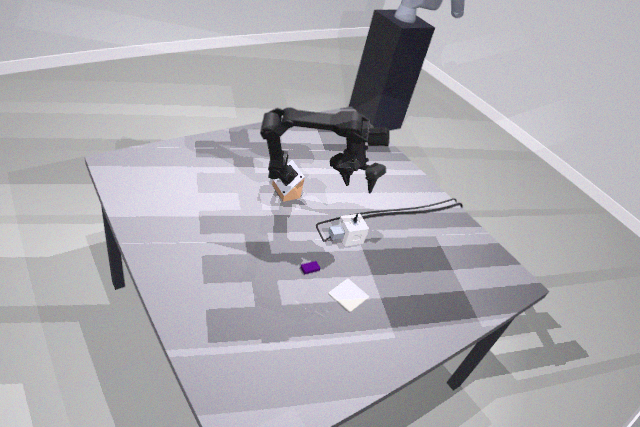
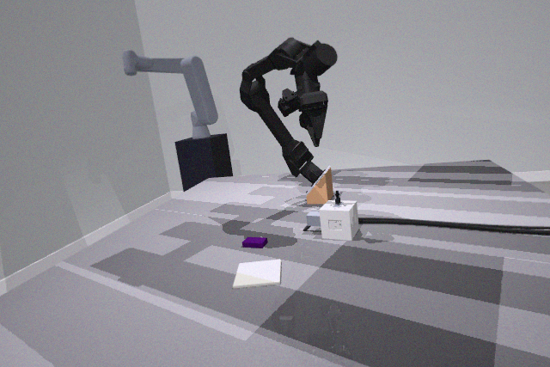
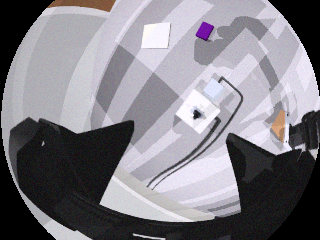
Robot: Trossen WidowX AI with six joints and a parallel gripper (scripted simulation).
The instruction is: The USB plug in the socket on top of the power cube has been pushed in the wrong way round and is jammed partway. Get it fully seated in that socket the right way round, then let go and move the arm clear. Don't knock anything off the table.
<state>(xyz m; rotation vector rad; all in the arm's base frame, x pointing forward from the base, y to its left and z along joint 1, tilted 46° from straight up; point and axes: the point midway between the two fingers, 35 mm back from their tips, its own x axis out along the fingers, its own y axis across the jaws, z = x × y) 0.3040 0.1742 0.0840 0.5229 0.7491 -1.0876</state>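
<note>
Now: gripper tip 150 mm above the small USB plug and 30 mm to the right of it. Also, from my gripper tip: USB socket: 170 mm below, 30 mm to the left; purple block: 230 mm below, 180 mm to the right, 70 mm ahead; flat white tile: 240 mm below, 220 mm ahead, 120 mm to the right.
</note>
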